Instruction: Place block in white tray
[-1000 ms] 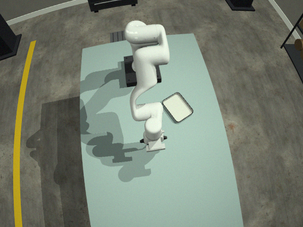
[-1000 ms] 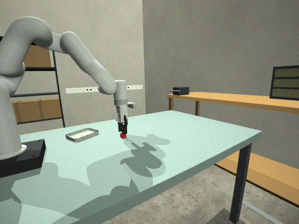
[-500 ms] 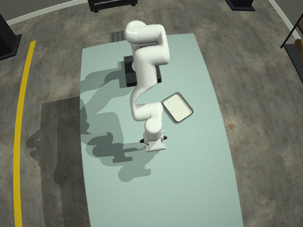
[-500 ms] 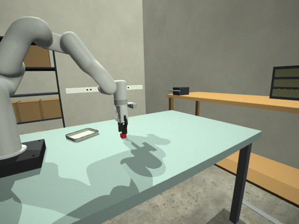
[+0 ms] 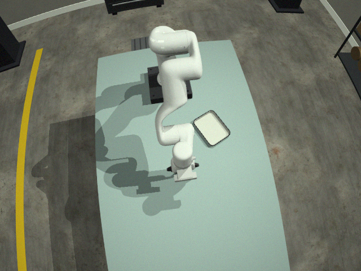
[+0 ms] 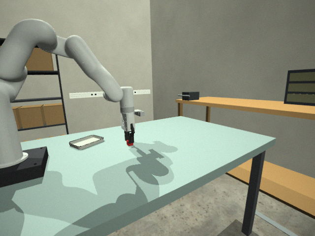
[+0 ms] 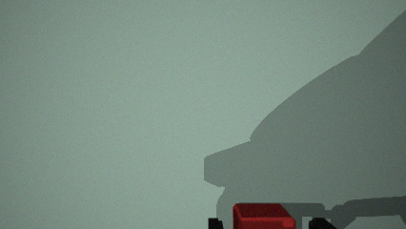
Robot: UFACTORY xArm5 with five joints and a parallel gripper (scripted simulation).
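Right now the red block is 20 mm below my hand. Round my hand: white tray: 200 mm behind, 180 mm to the left, 30 mm below.
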